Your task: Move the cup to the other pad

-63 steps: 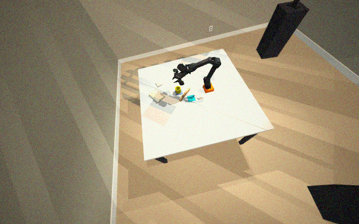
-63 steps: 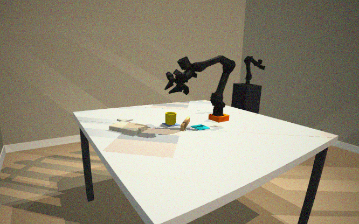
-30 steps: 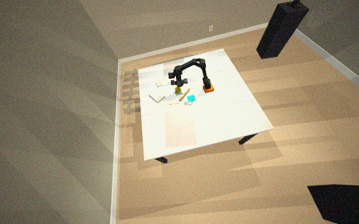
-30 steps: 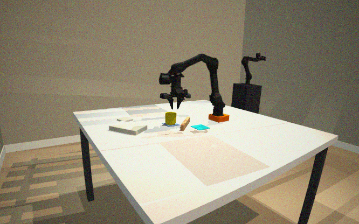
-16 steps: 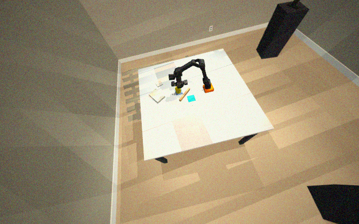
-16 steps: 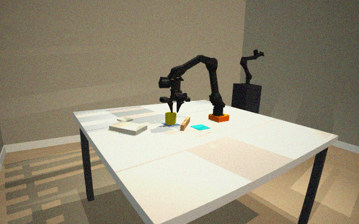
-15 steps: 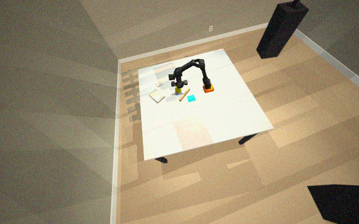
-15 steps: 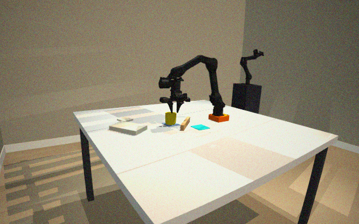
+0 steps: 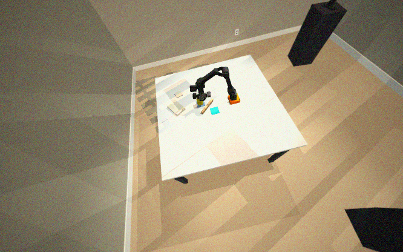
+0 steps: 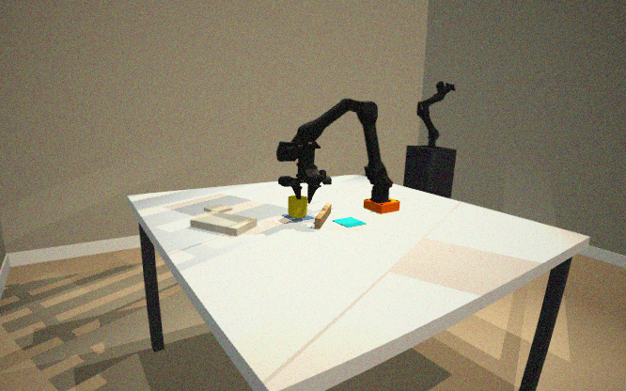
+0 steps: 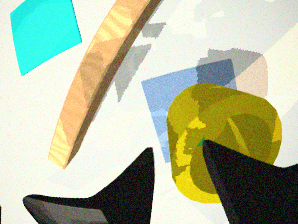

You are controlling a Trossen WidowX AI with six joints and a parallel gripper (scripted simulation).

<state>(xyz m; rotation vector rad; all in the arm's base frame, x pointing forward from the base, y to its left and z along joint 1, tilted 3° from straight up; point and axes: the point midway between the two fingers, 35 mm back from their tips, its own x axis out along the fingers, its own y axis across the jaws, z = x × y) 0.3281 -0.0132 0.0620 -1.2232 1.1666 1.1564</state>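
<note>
Now: gripper tip 3 cm short of the blue pad, 1 cm to the right of it and 5 cm above it. Round my gripper tip: cyan pad: 12 cm behind, 12 cm to the left, 5 cm below; wooden bar: 5 cm behind, 7 cm to the left, 4 cm below; yellow cup: 2 cm ahead, 1 cm below.
</note>
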